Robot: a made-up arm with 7 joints. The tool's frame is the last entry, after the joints. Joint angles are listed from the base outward.
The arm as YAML. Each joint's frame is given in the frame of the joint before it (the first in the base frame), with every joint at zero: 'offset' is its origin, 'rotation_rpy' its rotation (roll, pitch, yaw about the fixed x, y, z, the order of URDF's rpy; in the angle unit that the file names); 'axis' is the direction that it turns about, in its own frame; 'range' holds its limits. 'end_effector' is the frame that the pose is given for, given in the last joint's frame.
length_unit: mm
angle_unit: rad
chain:
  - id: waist
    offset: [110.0, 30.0, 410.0]
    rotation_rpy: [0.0, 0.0, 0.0]
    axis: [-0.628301, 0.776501, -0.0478]
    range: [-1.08, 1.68]
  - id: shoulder
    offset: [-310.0, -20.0, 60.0]
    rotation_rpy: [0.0, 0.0, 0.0]
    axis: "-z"
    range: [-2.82, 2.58]
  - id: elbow
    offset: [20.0, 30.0, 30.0]
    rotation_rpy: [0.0, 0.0, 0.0]
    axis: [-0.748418, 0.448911, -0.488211]
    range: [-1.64, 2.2]
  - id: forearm
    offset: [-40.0, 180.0, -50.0]
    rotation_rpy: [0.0, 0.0, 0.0]
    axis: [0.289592, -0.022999, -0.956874]
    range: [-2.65, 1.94]
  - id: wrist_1
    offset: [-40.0, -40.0, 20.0]
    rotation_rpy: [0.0, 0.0, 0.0]
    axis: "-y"
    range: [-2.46, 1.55]
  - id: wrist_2
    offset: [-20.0, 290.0, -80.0]
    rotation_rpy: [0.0, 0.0, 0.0]
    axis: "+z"
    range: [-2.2, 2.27]
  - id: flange
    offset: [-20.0, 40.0, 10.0]
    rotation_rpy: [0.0, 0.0, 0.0]
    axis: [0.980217, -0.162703, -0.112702]
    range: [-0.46, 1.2]
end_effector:
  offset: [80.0, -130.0, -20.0]
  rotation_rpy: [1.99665, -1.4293, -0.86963]
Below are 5 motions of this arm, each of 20 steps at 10 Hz.
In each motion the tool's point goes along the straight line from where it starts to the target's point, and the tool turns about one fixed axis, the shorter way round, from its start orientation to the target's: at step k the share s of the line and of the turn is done. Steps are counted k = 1, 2, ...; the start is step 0. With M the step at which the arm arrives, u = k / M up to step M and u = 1 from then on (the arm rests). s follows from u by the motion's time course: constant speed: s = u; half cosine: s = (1 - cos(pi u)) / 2; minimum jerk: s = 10 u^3 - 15 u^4 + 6 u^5.
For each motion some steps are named. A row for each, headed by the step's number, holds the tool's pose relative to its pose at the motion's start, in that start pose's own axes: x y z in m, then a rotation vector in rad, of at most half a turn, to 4 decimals.
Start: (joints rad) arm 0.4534 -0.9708 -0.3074 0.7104 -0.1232 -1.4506 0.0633
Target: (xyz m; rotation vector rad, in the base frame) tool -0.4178 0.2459 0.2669 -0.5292 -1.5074 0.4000
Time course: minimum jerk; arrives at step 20
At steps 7, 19, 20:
7: -0.0662 -0.0240 -0.0809 -0.0492 -0.1385 0.1863
19: -0.2810 -0.1019 -0.3438 -0.2091 -0.5884 0.7912
20: -0.2814 -0.1020 -0.3442 -0.2093 -0.5891 0.7922

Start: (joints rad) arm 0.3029 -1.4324 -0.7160 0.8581 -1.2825 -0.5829 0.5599
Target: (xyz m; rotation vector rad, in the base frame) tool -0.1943 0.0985 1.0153 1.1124 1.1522 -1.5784
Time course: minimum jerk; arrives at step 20
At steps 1, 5, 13, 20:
1: 0.0003 0.0004 0.0000 0.0006 -0.0001 -0.0017
5: 0.0262 0.0313 0.0001 0.0518 -0.0060 -0.1540
13: 0.1933 0.2312 0.0010 0.3828 -0.0440 -1.1378
20: 0.2527 0.3023 0.0013 0.5005 -0.0575 -1.4876

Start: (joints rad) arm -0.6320 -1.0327 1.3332 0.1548 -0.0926 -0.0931 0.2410
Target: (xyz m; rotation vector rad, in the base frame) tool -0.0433 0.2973 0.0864 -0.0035 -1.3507 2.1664
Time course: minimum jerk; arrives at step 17
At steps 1, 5, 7, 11, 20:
1: 0.0002 -0.0001 -0.0003 0.0010 0.0001 0.0014
5: 0.0128 -0.0082 -0.0238 0.0848 0.0089 0.1158
7: 0.0278 -0.0178 -0.0518 0.1845 0.0195 0.2518
11: 0.0626 -0.0401 -0.1166 0.4150 0.0438 0.5664
20: 0.0823 -0.0528 -0.1533 0.5459 0.0576 0.7450

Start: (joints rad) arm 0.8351 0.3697 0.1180 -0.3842 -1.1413 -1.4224 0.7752
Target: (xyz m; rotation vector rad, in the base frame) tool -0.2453 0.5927 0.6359 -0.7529 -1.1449 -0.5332
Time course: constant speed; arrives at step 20
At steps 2, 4, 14, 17, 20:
2: 0.0141 -0.0026 0.0133 -0.0168 -0.0199 -0.0877
4: 0.0281 -0.0051 0.0266 -0.0336 -0.0398 -0.1754
14: 0.0984 -0.0180 0.0930 -0.1175 -0.1392 -0.6139
17: 0.1195 -0.0218 0.1129 -0.1426 -0.1690 -0.7454
20: 0.1406 -0.0257 0.1328 -0.1678 -0.1988 -0.8770

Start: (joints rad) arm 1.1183 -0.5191 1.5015 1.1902 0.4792 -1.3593 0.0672
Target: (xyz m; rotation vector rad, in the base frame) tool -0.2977 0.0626 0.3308 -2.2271 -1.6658 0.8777
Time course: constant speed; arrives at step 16
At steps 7, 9, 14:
7: 0.0703 0.0194 0.0146 -0.1561 0.2099 0.0777
9: 0.0904 0.0249 0.0188 -0.2008 0.2699 0.0998
14: 0.1406 0.0387 0.0292 -0.3123 0.4198 0.1553

